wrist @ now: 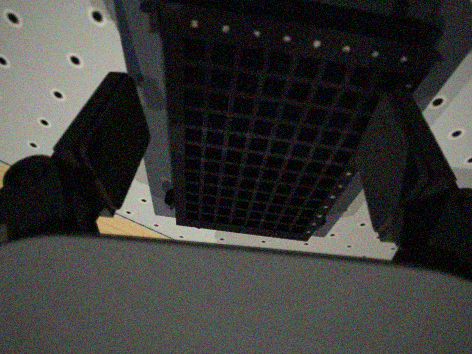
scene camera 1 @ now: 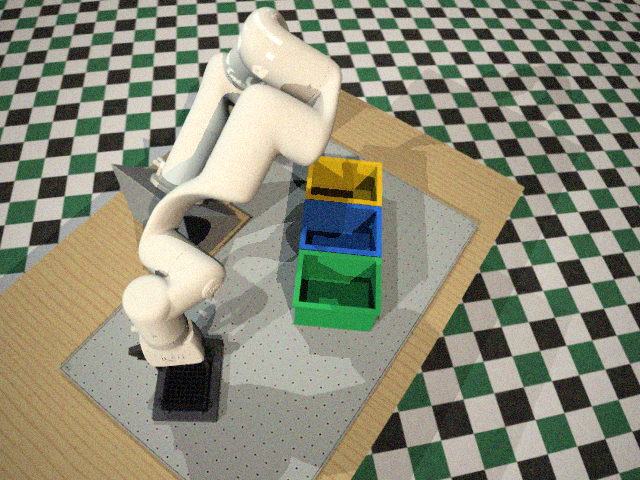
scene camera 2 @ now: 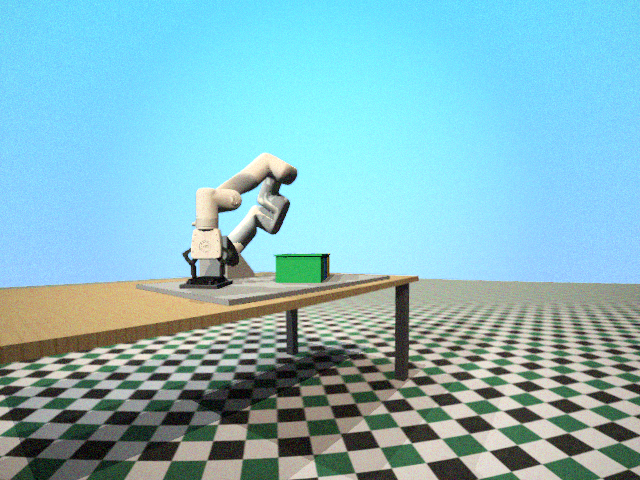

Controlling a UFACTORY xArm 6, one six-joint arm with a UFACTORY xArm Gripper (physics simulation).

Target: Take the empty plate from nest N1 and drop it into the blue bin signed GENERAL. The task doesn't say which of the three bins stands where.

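Pixels of known places: gripper, between the fingertips: (wrist: 252, 114) (scene camera 1: 184, 361) (scene camera 2: 208, 277); arm's base, origin of its link: (scene camera 2: 225, 254).
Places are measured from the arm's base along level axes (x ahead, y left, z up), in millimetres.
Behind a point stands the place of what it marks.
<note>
The plate (scene camera 1: 186, 388) @(x 313, y -277, z -74 mm) (wrist: 270, 117) @(x 276, y -240, z -73 mm) is a black rectangle with a grid of dark wells. It lies in a dark grey nest (scene camera 1: 217, 379) @(x 340, y -224, z -87 mm) (wrist: 159, 200) @(x 293, y -341, z -87 mm) at the lower left of scene camera 1; no N1 label can be read. My gripper (scene camera 2: 208, 276) @(x 271, y -244, z -74 mm) (wrist: 252, 114) @(x 271, y -244, z -74 mm) is open and empty. Its fingers stand one on each side of the plate in the wrist view, low over the nest in scene camera 2. In scene camera 1 the wrist hides the fingers and the plate's far end. The blue bin (scene camera 1: 341, 222) @(x 303, y 211, z -58 mm) (scene camera 2: 325, 269) @(x 406, y 199, z -62 mm) is the middle one of three. The GENERAL sign does not show.
A green bin (scene camera 1: 338, 316) @(x 445, y 14, z -37 mm) (scene camera 2: 298, 268) @(x 441, y 12, z -49 mm) stands at the blue bin's near side, a yellow bin (scene camera 1: 343, 178) @(x 228, y 317, z -57 mm) at its far side. All stand on a grey perforated board (scene camera 1: 289, 372) @(x 434, y -120, z -99 mm) on the wooden table (scene camera 1: 46, 310) @(x -49, y -362, z -111 mm). The robot's base stands left of the bins.
</note>
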